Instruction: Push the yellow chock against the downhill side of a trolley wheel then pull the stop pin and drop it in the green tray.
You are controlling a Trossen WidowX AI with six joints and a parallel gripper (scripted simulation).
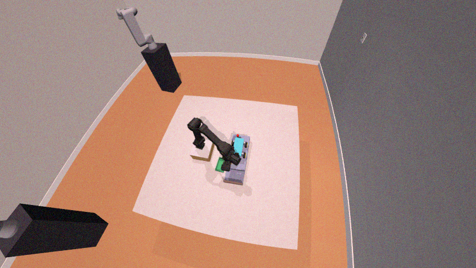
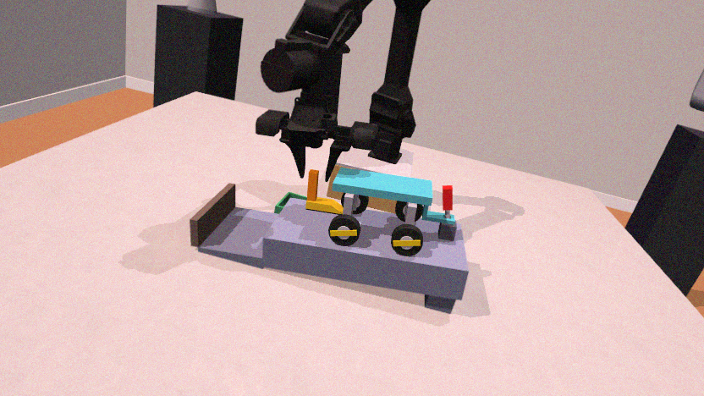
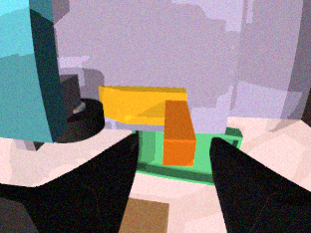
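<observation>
My gripper tip is 20 mm to the right of the yellow chock and 30 mm above it. Round my gripper tip: cyan trolley: 30 mm ahead, 120 mm to the left; then lilac ramp: 40 mm ahead, 120 mm to the left, 60 mm below; then green tray: 70 mm behind, 20 mm to the right, 110 mm below.
</observation>
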